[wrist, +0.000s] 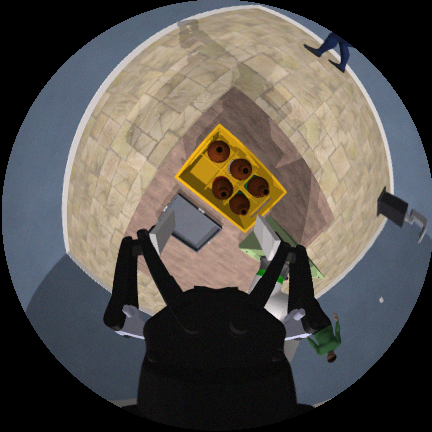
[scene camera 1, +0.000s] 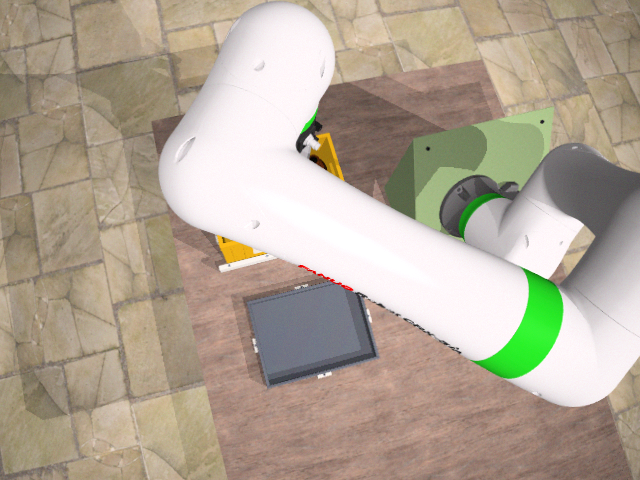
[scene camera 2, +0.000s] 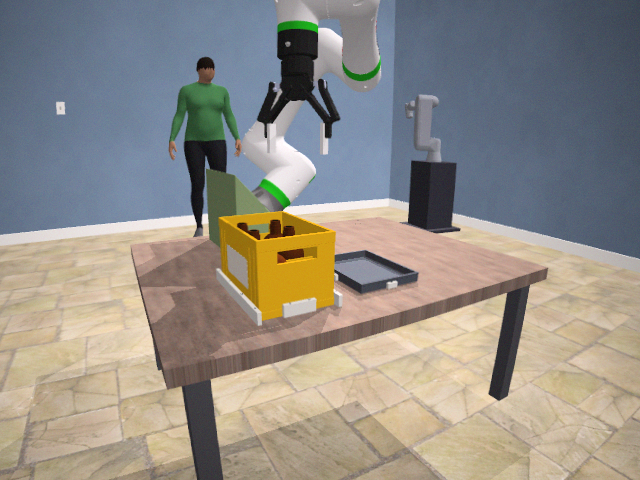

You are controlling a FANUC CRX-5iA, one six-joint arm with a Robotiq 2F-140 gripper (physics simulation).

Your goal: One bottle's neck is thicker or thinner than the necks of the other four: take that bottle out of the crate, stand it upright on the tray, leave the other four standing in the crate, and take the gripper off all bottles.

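Seen in the pictures: gripper, fingertip midpoint: (wrist: 215,220) (scene camera 2: 297,153); arm's base at its link origin: (scene camera 1: 469,205) (scene camera 2: 259,210).
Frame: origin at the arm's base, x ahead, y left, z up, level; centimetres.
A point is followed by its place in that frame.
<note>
The yellow crate (scene camera 1: 237,251) @[y 3.5, x 50.9, z -2.1 cm] (scene camera 2: 294,284) @[y -6.1, x 55.1, z -6.2 cm] (wrist: 202,171) @[y -0.6, x 49.6, z -12.2 cm] stands on the table, largely behind the arm in scene camera 1. In the wrist view brown bottles stand in all its compartments but one: a bottle (wrist: 218,151) @[y -9.4, x 50.6, z 3.2 cm] beside the empty compartment, a middle bottle (wrist: 240,170) @[y -10.6, x 42.7, z 3.1 cm], a bottle (wrist: 258,187) @[y -12.0, x 34.5, z 0.8 cm] behind the handle end, and two more bottles (wrist: 222,188) @[y -3.3, x 41.8, z 1.8 cm] (wrist: 239,204) @[y -3.9, x 33.9, z 0.5 cm] in the tray-side row. I cannot tell which neck differs. The dark grey tray (scene camera 1: 310,330) @[y 20.9, x 37.3, z -12.5 cm] (scene camera 2: 369,268) @[y 23.9, x 35.2, z -12.5 cm] (wrist: 195,227) @[y 19.7, x 33.4, z -12.5 cm] holds no bottle. My gripper (scene camera 2: 297,139) (wrist: 215,220) @[y -1.1, x 42.6, z 21.0 cm] is open and empty, high above the crate, fingers pointing down.
White strips (scene camera 2: 299,307) @[y -5.4, x 56.2, z -11.3 cm] border the crate's base. A green mount (scene camera 1: 465,149) @[y -9.0, x 2.9, z 10.2 cm] (scene camera 2: 222,206) @[y -12.8, x 1.2, z 2.5 cm] carries the arm's base beside the table. The white arm (scene camera 1: 361,232) @[y 17.5, x 37.6, z 57.8 cm] passes over the crate and near the tray in scene camera 1. A person (scene camera 2: 204,113) and another robot's black pedestal (scene camera 2: 433,196) stand beyond the table.
</note>
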